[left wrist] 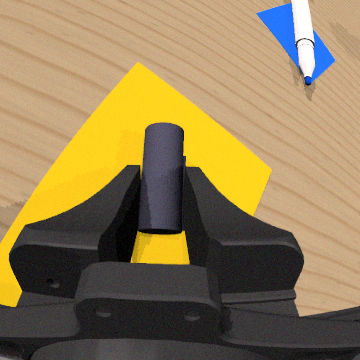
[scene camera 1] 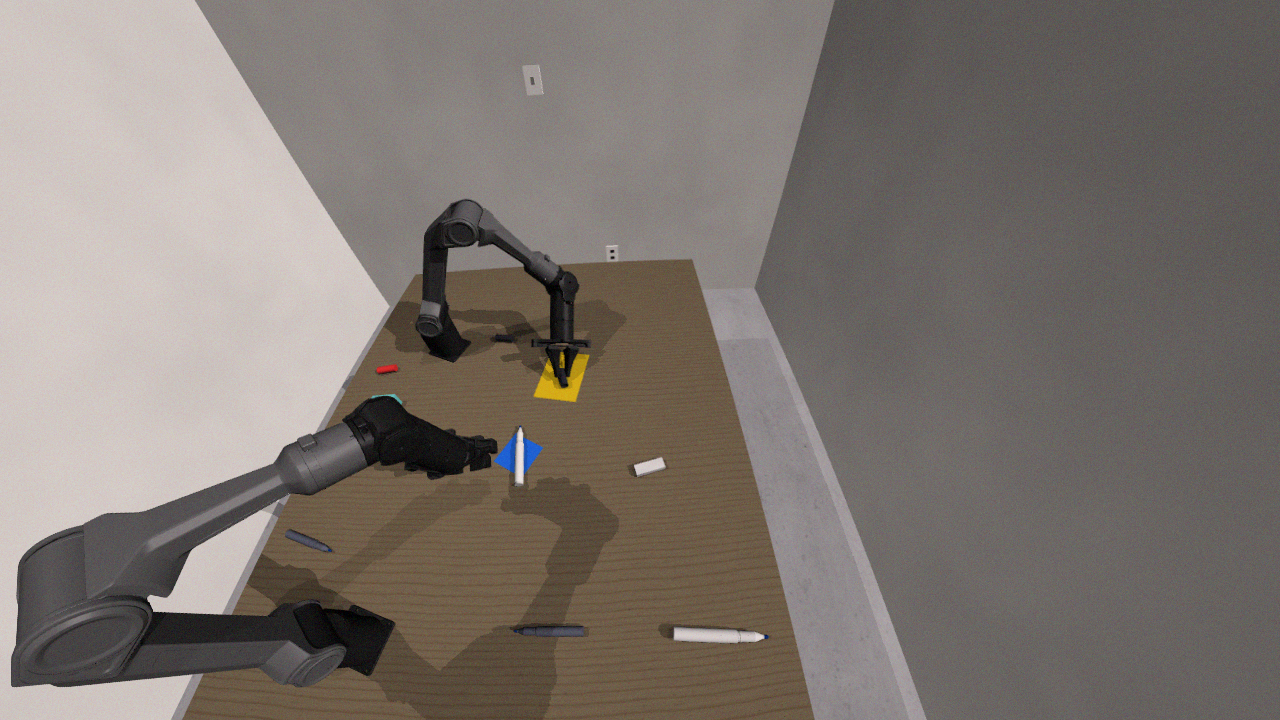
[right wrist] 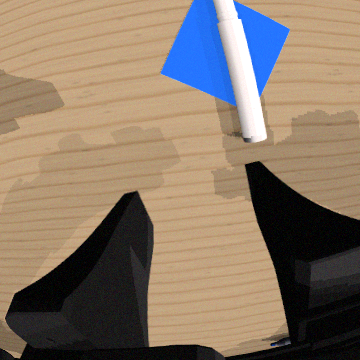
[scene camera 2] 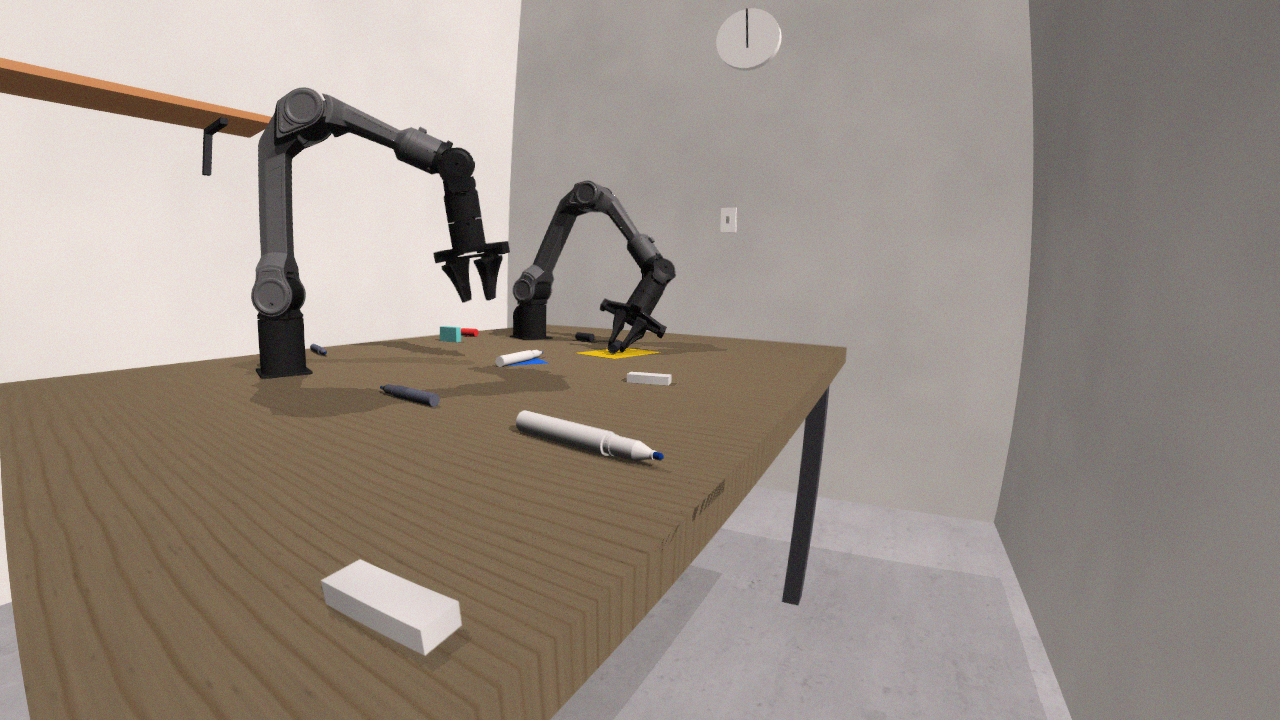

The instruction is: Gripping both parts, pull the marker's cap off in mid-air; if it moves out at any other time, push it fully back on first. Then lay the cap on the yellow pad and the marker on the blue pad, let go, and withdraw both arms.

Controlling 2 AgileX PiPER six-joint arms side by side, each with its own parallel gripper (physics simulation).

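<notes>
A white uncapped marker (scene camera 1: 519, 461) (scene camera 2: 515, 359) (left wrist: 302, 27) (right wrist: 242, 80) with a blue tip lies across the blue pad (scene camera 1: 534, 450) (left wrist: 325, 59) (right wrist: 185, 60), both its ends past the pad's edges. My left gripper (scene camera 1: 563, 373) (scene camera 2: 619, 343) (left wrist: 162, 184) is shut on the dark cap (scene camera 1: 563, 382) (scene camera 2: 614, 347) (left wrist: 162, 195), low over the yellow pad (scene camera 1: 550, 394) (scene camera 2: 640, 352) (left wrist: 150, 90). Whether the cap touches the pad is unclear. My right gripper (scene camera 2: 477, 298) (right wrist: 195, 196) is open and empty, raised above the table beside the marker's rear end.
A white block (scene camera 1: 648, 466) (scene camera 2: 648, 378) lies right of the blue pad. A second white marker (scene camera 1: 707, 634) (scene camera 2: 572, 433) and a dark pen (scene camera 1: 554, 631) (scene camera 2: 411, 394) lie nearer scene camera 1. Another dark pen (scene camera 1: 307, 540), a red piece (scene camera 1: 387, 368) and a teal block (scene camera 2: 450, 334) lie toward the left.
</notes>
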